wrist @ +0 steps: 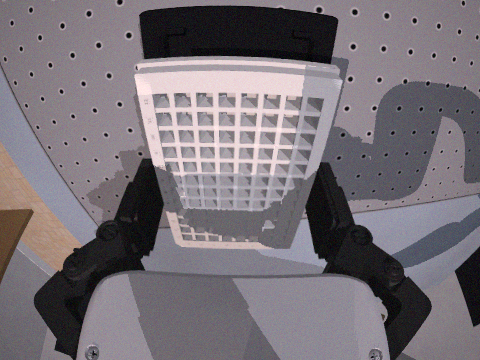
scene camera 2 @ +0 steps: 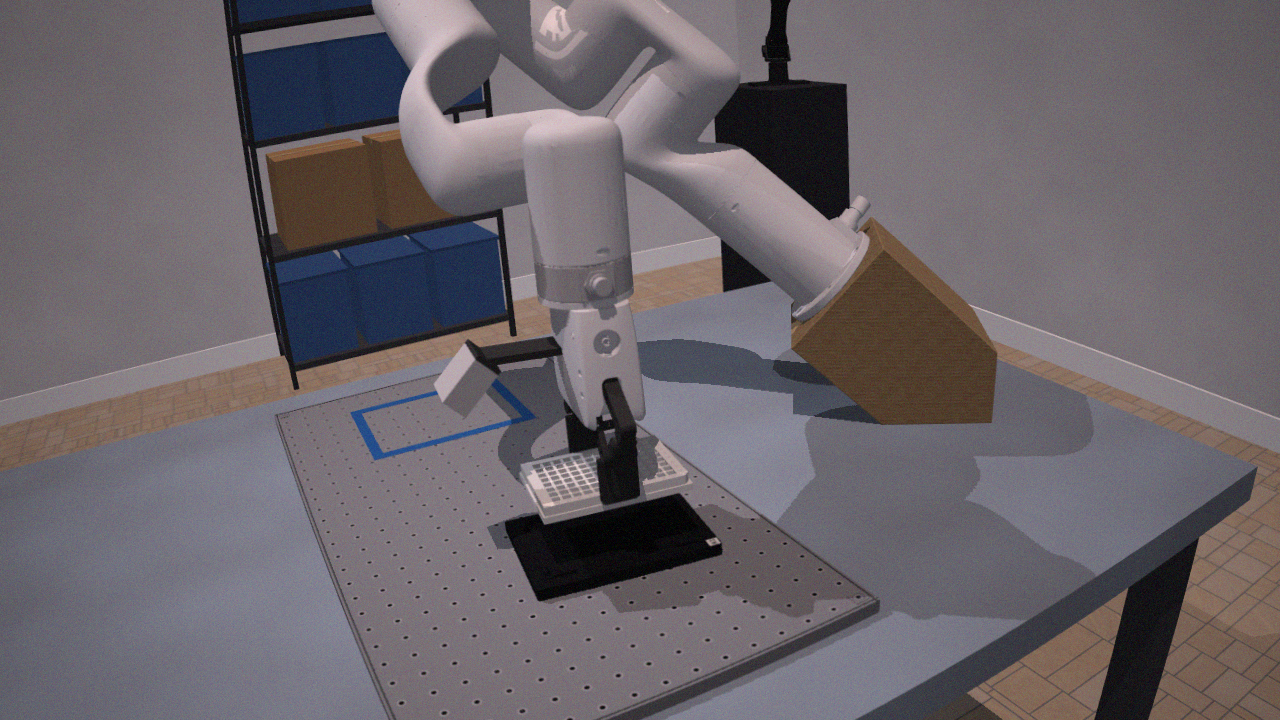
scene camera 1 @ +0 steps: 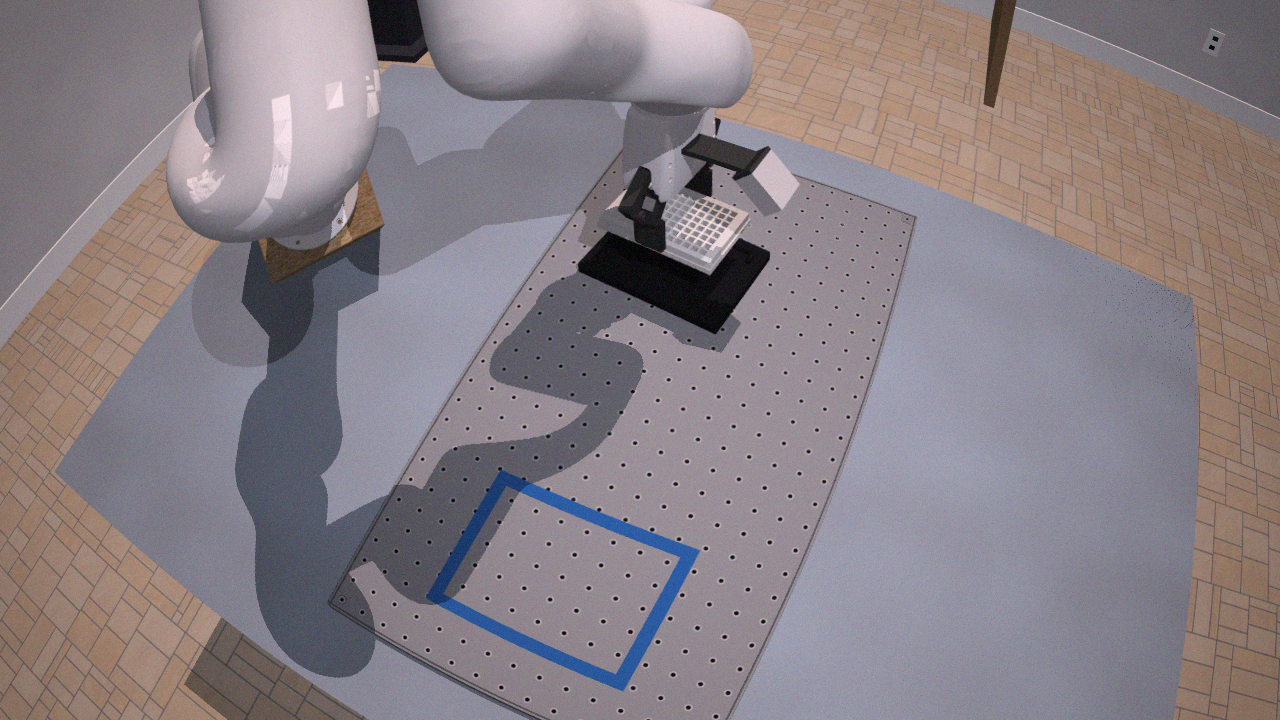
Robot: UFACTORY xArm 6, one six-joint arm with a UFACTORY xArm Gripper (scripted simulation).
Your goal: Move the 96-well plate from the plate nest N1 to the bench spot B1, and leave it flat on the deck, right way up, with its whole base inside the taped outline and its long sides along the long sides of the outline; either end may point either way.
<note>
I see my gripper [scene camera 2: 603, 476], a white 96-well plate [scene camera 2: 563, 487] and a black plate nest [scene camera 2: 610, 546].
The white 96-well plate is seen too in the wrist view [wrist: 235, 203] and in scene camera 1 [scene camera 1: 714, 244]. My gripper shows as well in the wrist view [wrist: 235, 179] and in scene camera 1 [scene camera 1: 674, 218]. The black plate nest also shows in the wrist view [wrist: 270, 36] and in scene camera 1 [scene camera 1: 643, 273].
</note>
